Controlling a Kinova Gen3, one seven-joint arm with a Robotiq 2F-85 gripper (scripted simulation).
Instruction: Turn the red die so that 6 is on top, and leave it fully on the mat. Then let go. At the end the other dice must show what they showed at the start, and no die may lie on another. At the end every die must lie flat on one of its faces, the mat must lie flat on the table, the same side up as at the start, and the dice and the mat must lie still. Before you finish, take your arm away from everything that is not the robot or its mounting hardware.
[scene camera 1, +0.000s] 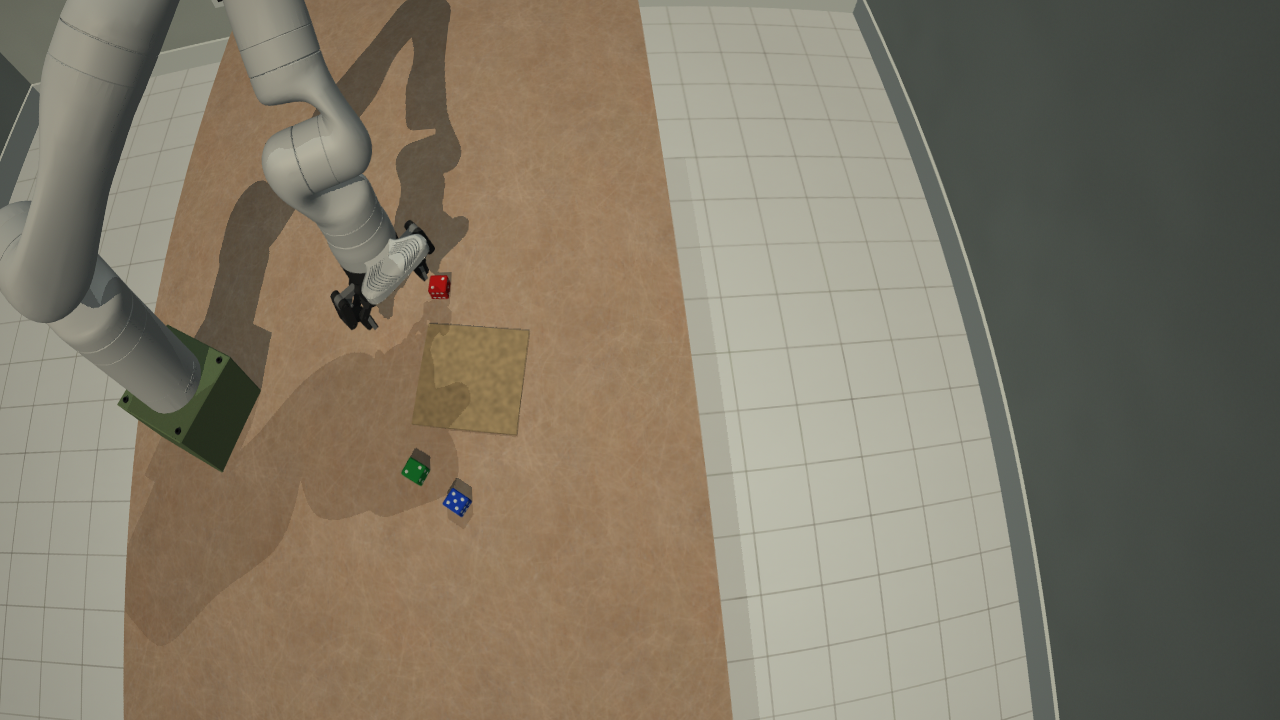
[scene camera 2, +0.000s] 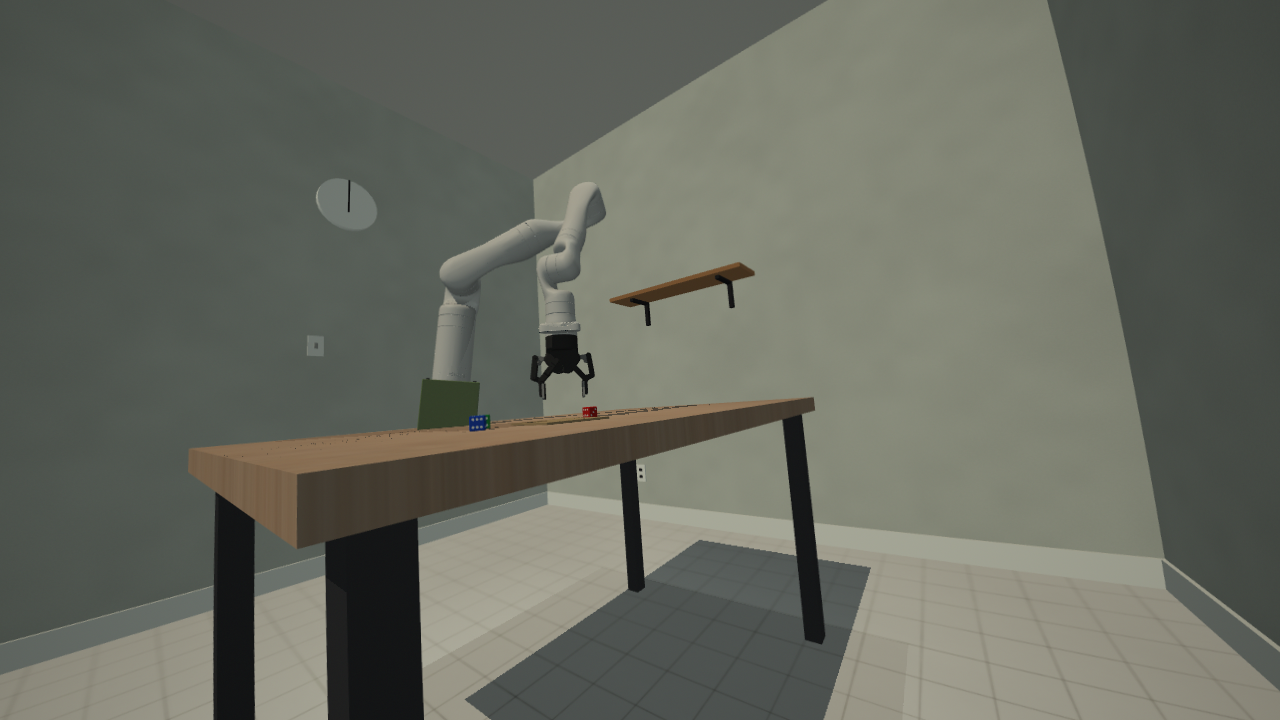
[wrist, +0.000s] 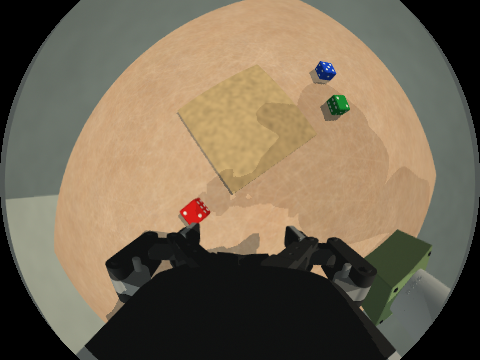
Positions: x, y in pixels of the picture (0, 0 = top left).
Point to my gripper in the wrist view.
At 242, 234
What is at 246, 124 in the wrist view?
A tan mat.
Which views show my gripper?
Scene camera 1, scene camera 2 and the wrist view: all of them.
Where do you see a tan mat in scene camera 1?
At 471, 378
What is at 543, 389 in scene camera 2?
My gripper.
